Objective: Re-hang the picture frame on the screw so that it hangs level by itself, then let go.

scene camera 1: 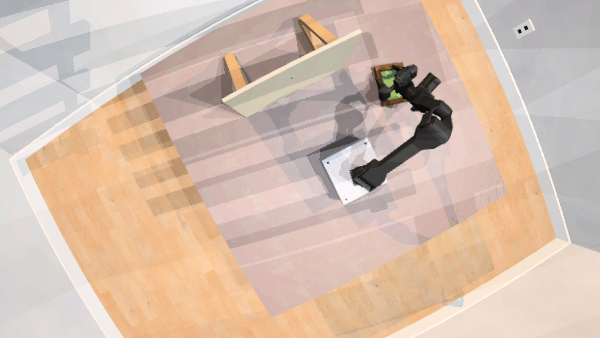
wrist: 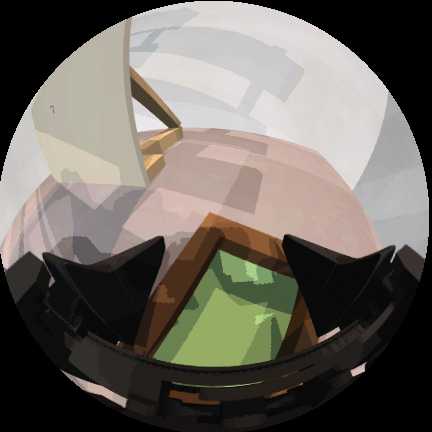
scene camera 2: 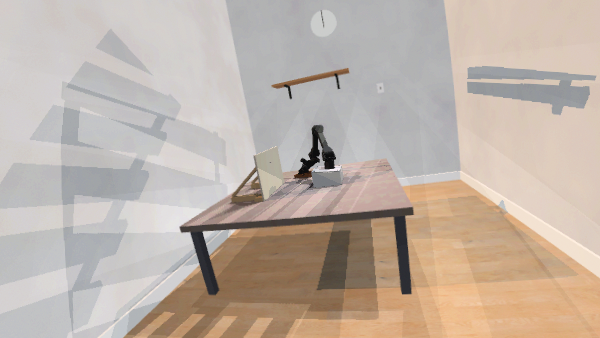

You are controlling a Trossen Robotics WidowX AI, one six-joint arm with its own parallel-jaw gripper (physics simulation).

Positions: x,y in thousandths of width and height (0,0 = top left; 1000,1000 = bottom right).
Scene:
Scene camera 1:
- my gripper: 639,212
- cream wall board: 466,250
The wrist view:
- my gripper: 522,559
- cream wall board: 207,314
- wooden brace: 325,209

